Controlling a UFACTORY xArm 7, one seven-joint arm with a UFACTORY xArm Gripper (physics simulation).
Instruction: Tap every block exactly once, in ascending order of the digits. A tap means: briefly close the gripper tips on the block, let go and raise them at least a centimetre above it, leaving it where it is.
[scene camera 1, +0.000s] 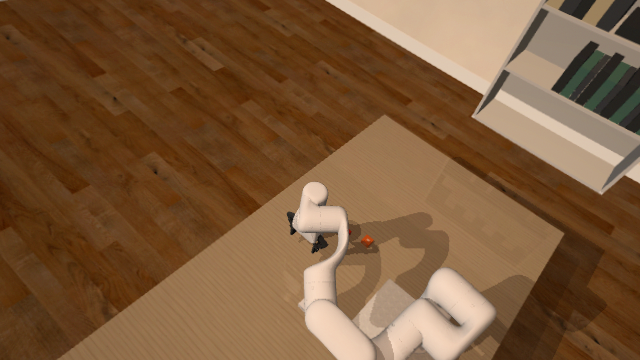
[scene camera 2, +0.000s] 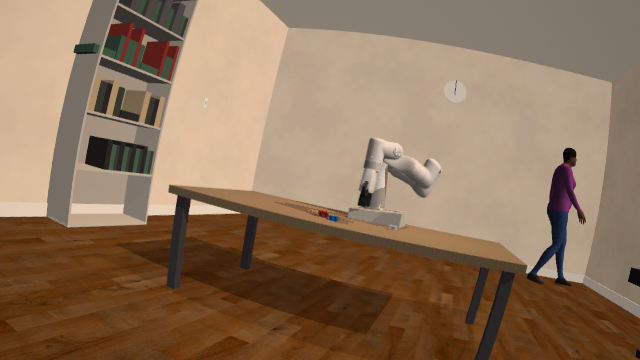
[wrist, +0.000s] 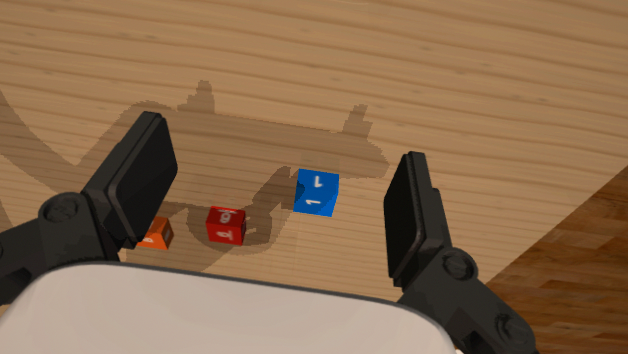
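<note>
A blue block (wrist: 316, 193) (scene camera 2: 333, 218) with the digit 1 stands on the table, between the two fingers' lines in the wrist view, beyond the tips. A red block (wrist: 226, 226) (scene camera 1: 349, 232) stands left of it; its digit is hard to read. An orange block (wrist: 159, 233) (scene camera 1: 367, 241) is farther left, partly hidden behind the left finger, its digit unclear. In scene camera 2 the red block (scene camera 2: 323, 214) shows beside the blue one. My gripper (wrist: 283, 158) (scene camera 1: 305, 233) (scene camera 2: 365, 195) is open and empty, raised above the table. The arm hides the blue block in scene camera 1.
The wooden table (scene camera 1: 225, 280) (scene camera 2: 450, 240) carries the arm's base (scene camera 2: 375, 217) and a small pale object (scene camera 2: 393, 227) (scene camera 1: 302, 304) near it. Arm shadows fall across the blocks' area. A bookshelf (scene camera 2: 67, 150) and a person (scene camera 2: 562, 190) are away from the table.
</note>
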